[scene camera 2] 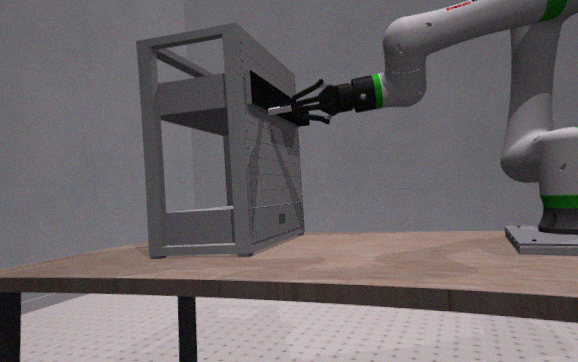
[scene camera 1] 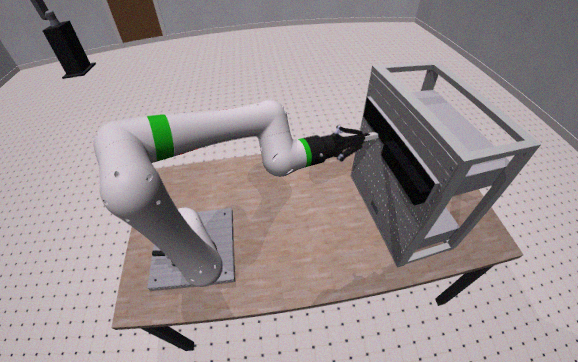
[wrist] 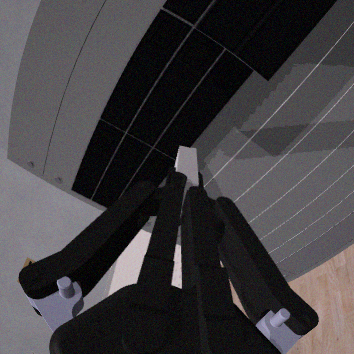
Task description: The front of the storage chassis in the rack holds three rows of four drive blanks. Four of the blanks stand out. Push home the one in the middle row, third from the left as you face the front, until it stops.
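Pixels of known places: gripper, fingertip midpoint: (scene camera 2: 268, 111) (scene camera 1: 376, 135) (wrist: 184, 159); arm's base, origin of the base link: (scene camera 2: 577, 231).
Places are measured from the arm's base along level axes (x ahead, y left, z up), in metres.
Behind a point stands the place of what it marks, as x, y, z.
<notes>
The storage chassis shows as a black band (scene camera 1: 376, 118) {0.693, 0.274, 0.420} (scene camera 2: 265, 90) {0.696, 0.267, 0.419} high in the rack front. In the wrist view its blanks (wrist: 145, 100) {0.705, 0.223, 0.420} form three rows with thin seams. A black group of blanks (scene camera 1: 407, 172) {0.718, 0.009, 0.420} (scene camera 2: 303, 120) {0.713, 0.006, 0.370} stands out toward the right end. The middle-row, third-from-left blank (wrist: 232, 25) {0.688, 0.130, 0.404} shows near the top of the wrist view; how far it stands out is unclear. My gripper (scene camera 1: 370, 136) {0.698, 0.253, 0.361} (scene camera 2: 281, 109) (wrist: 184, 159) {0.698, 0.253, 0.361} is shut, its pale tip in front of the left part of the chassis, near its lower edge. Contact cannot be told.
The grey rack (scene camera 1: 492, 152) {0.888, -0.062, 0.559} (scene camera 2: 150, 150) {0.950, 0.456, 0.262} stands on the wooden table (scene camera 1: 300, 240) {0.411, 0.061, -0.027} (scene camera 2: 400, 250) {0.357, 0.229, -0.027}. Grey panels lie above and below the black band. The arm's base plate (scene camera 1: 226, 250) {0.111, 0.013, 0.000} is at the table's other end. A black pedestal (scene camera 1: 68, 50) stands on the floor far behind.
</notes>
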